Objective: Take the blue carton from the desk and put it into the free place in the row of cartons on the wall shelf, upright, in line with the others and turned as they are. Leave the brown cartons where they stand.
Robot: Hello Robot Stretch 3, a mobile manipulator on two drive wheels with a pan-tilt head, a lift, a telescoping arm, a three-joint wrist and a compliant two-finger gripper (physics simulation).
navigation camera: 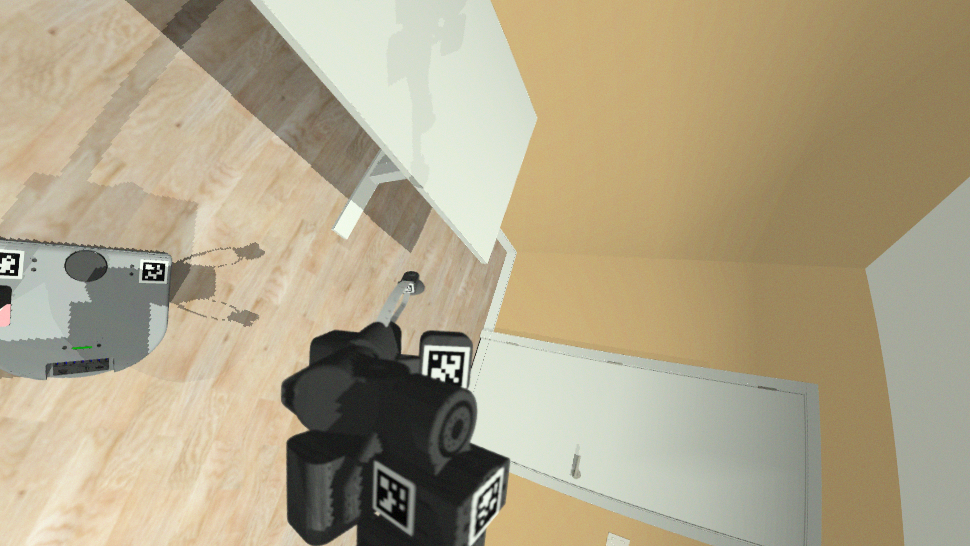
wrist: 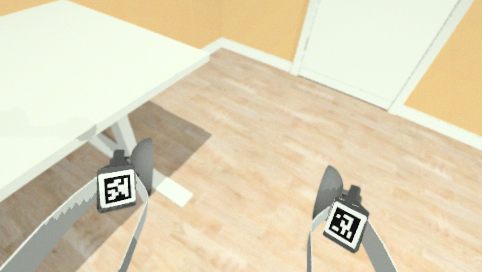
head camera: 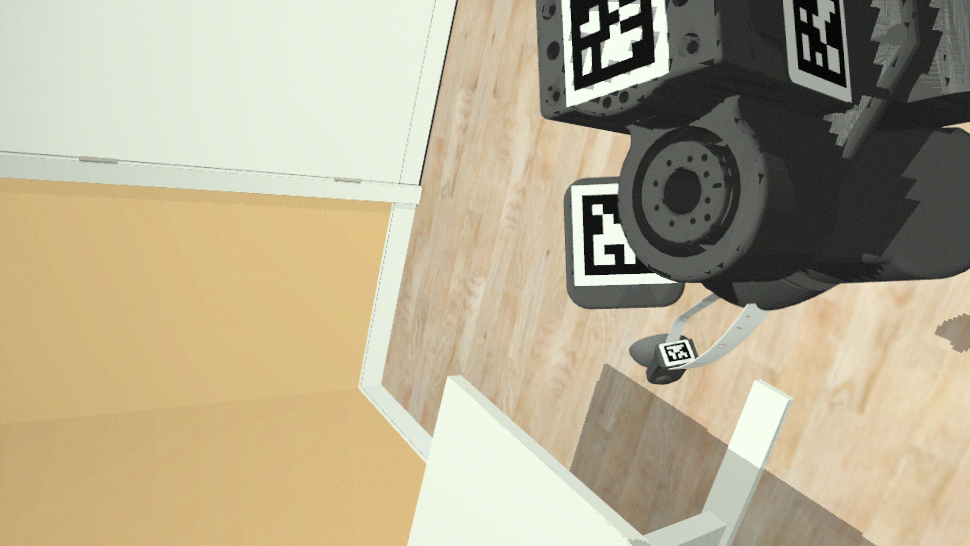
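Where they show: gripper, fingertip midpoint: (navigation camera: 409, 326) (wrist: 236, 171); robot's base, origin of the base link: (navigation camera: 87, 264).
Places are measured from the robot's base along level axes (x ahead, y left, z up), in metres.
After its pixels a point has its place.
Observation:
My gripper (head camera: 661, 359) (navigation camera: 410, 283) (wrist: 236, 171) @(y -0.352, x -0.024, z 0.912 m) is open, with its two fingertips wide apart and no object between them in the wrist view. It hangs over the wooden floor, off the end of the white desk (head camera: 502, 474) @(y -0.764, x 0.232, z 0.720 m) (navigation camera: 468, 169) @(y -0.728, x 0.378, z 0.720 m) (wrist: 75, 65) @(y -0.740, x 0.435, z 0.720 m). The desk is at the bottom of the head view, at the top of the navigation view and at the upper left of the wrist view. The blue carton, the brown cartons and the wall shelf do not show in these views.
A white door (head camera: 203, 81) @(y -1.971, x -0.634, z 0.771 m) (navigation camera: 644, 440) @(y -1.902, x -0.789, z 1.262 m) (wrist: 370, 45) @(y -1.894, x -0.808, z 0.427 m) stands in the tan wall (head camera: 203, 291) @(y -2.252, x -0.059, z 0.699 m) (navigation camera: 644, 305) @(y -2.265, x -0.030, z 1.157 m) beyond the gripper. The desk's foot (head camera: 750, 434) (navigation camera: 352, 217) (wrist: 172, 190) sticks out over the floor near the fingers. My base (navigation camera: 122, 305) @(y -0.071, x -0.090, z 0.160 m) is at the navigation view's left edge.

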